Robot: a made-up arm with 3 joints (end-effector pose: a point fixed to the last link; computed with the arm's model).
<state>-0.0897 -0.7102 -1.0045</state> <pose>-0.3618 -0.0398 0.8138 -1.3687 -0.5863 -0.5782</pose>
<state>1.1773 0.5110 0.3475</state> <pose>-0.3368 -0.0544 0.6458 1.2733 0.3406 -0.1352</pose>
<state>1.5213 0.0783 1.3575</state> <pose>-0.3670 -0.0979 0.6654 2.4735 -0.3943 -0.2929</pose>
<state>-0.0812 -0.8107 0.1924</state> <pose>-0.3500 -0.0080 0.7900 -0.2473 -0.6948 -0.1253</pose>
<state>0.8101 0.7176 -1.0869</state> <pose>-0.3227 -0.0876 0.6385 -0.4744 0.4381 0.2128</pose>
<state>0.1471 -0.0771 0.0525</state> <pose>-0.3176 -0.0423 0.7399 -0.1147 0.0074 -0.1685</pose>
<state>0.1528 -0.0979 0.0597</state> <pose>-0.3185 -0.0427 0.7412 -0.1050 -0.0130 -0.1751</pose>
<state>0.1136 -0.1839 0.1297</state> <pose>-0.3202 -0.0364 0.7491 -0.0822 -0.0924 -0.1694</pose>
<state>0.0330 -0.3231 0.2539</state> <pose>-0.3233 -0.0228 0.7614 -0.0484 -0.2191 -0.1313</pose>
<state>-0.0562 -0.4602 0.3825</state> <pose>-0.3276 -0.0065 0.7719 -0.0154 -0.3383 -0.0617</pose>
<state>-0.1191 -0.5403 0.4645</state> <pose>-0.3308 0.0052 0.7770 0.0025 -0.4015 -0.0010</pose>
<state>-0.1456 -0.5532 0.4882</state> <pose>-0.3310 0.0096 0.7778 0.0021 -0.4071 0.0220</pose>
